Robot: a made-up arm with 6 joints.
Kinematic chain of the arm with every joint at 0, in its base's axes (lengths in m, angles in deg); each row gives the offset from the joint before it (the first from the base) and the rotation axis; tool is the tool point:
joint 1: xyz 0 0 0.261 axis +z
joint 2: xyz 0 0 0 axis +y
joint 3: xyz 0 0 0.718 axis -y
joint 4: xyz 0 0 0 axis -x
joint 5: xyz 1.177 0 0 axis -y
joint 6: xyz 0 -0.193 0 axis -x
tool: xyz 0 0 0
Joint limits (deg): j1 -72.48..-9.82 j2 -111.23..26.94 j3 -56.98..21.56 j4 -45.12..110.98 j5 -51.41..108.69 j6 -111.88..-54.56
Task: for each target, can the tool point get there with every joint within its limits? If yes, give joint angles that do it. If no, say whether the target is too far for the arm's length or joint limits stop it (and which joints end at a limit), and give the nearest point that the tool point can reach.
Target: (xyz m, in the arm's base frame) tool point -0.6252 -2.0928 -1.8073
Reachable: no: too far | nearest point 0.0840 -0.9071 -0.1314 | short by 2.172 m
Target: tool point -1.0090 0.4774 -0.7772
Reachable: no: joint limits stop it (at a limit: joint 1, joint 2, joint 3, joint 4) | nearest point -0.0354 -0.3404 -0.2838 | short by 1.364 m
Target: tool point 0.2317 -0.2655 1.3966
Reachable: yes | joints -52.98 -55.54 -27.07 97.48 -39.23 -106.45
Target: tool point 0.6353 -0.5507 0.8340
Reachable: yes | joints -28.89 -29.76 -36.14 24.81 5.73 -81.91
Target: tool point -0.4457 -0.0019 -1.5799
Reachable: no: joint limits stop it (at a limit: joint 1, joint 2, joint 3, joint 4) | nearest point -0.0354 -0.3404 -0.2838 | short by 1.401 m
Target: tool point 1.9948 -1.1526 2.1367
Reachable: no: too far | nearest point 1.1270 -0.6512 1.3207 | short by 1.292 m
